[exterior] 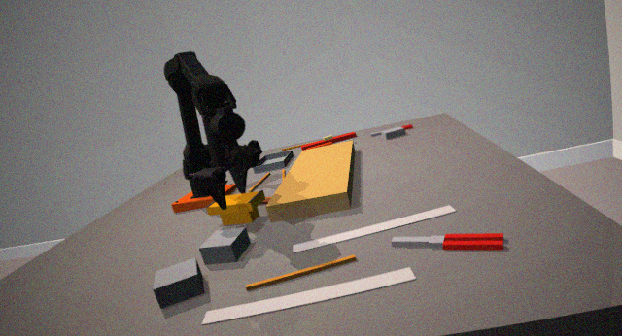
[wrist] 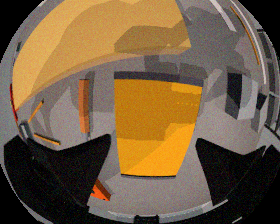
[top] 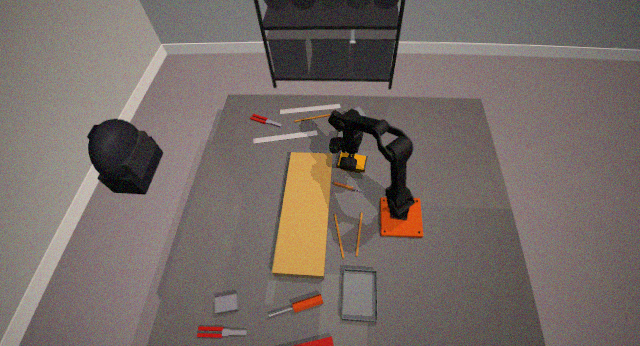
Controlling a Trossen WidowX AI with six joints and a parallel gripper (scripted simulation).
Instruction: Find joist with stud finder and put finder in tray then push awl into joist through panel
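Right now the stud finder is 10 mm behind my gripper tip and 40 mm below it. Also, from my gripper tip: indicator window: 30 mm behind, 50 mm below; then grey tray: 100 mm behind, 520 mm to the left, 40 mm below; then awl: 10 mm behind, 110 mm to the left, 40 mm below.
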